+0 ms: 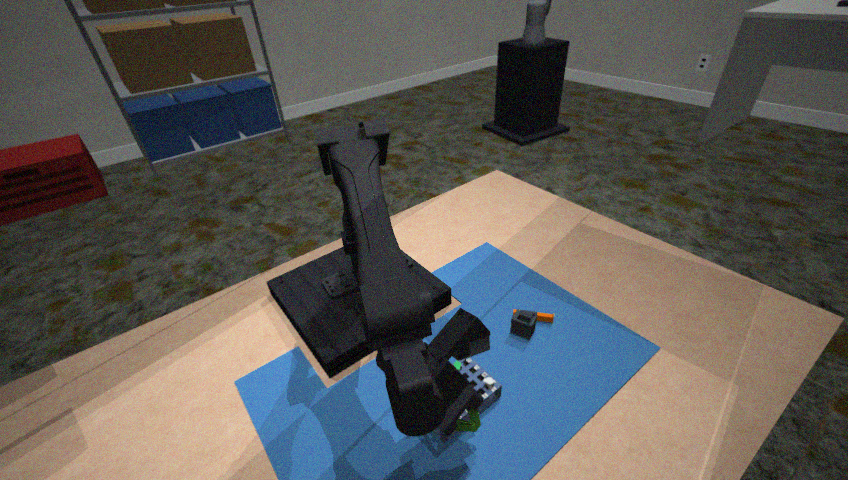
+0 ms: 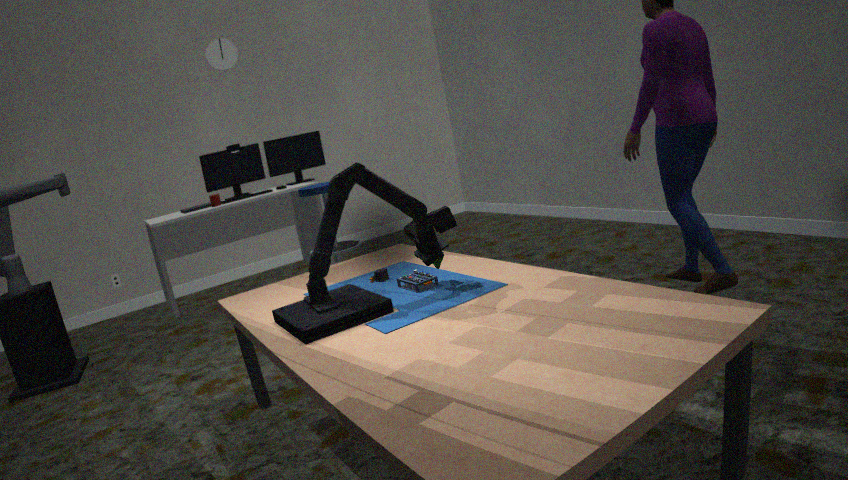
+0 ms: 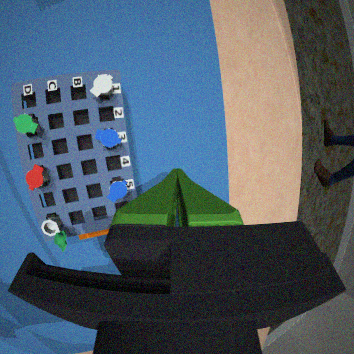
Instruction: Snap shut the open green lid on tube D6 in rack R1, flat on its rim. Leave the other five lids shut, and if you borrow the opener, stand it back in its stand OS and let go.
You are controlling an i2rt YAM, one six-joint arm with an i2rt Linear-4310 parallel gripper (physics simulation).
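Observation:
Rack R1 stands on the blue mat. Tube D6 is at a corner of the rack, its white rim uncovered, and its green lid hangs open off the outer side. The five shut lids are white, blue, blue, green and red. My gripper has green fingers. It is shut, empty, and above the mat beside the rack's row 5–6 end. The dark stand OS holds the orange opener.
The blue mat lies on the wooden table. An orange strip marks the rack's end near the fingers. The black arm base stands at the mat's edge. A person is beyond the table.

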